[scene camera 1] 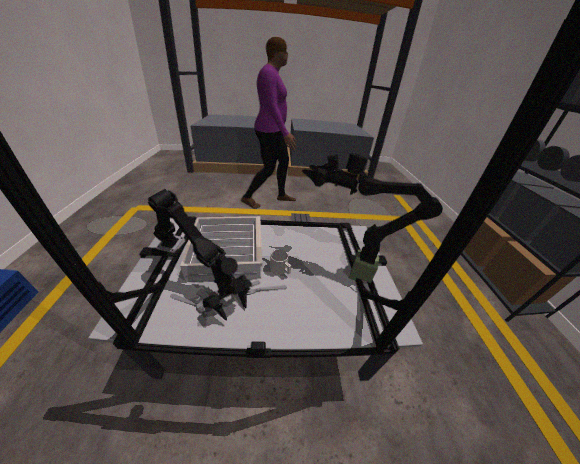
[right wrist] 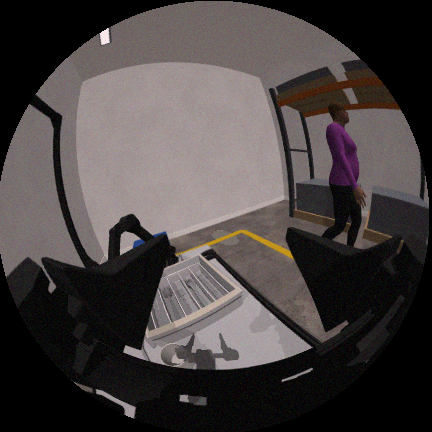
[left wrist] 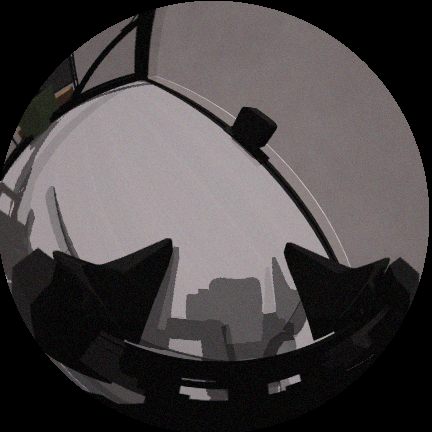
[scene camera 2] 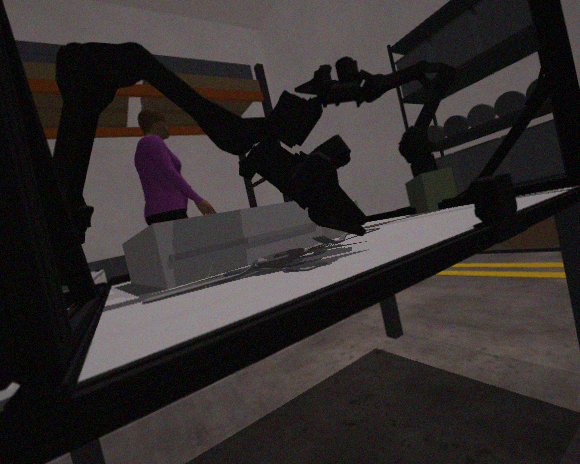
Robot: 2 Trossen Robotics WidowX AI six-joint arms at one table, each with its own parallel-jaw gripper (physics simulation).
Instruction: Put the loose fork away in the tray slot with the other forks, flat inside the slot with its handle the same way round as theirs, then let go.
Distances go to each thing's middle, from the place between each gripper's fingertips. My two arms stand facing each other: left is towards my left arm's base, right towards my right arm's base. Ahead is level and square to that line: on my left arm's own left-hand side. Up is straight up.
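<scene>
I see the cutlery tray (scene camera 1: 237,240) 16 cm to the left of my left hand and 33 cm ahead of it, and the tray is 1 cm above that hand. As for my right hand, it is 12 cm past the tray, 34 cm to the right of it and 40 cm above it.
</scene>
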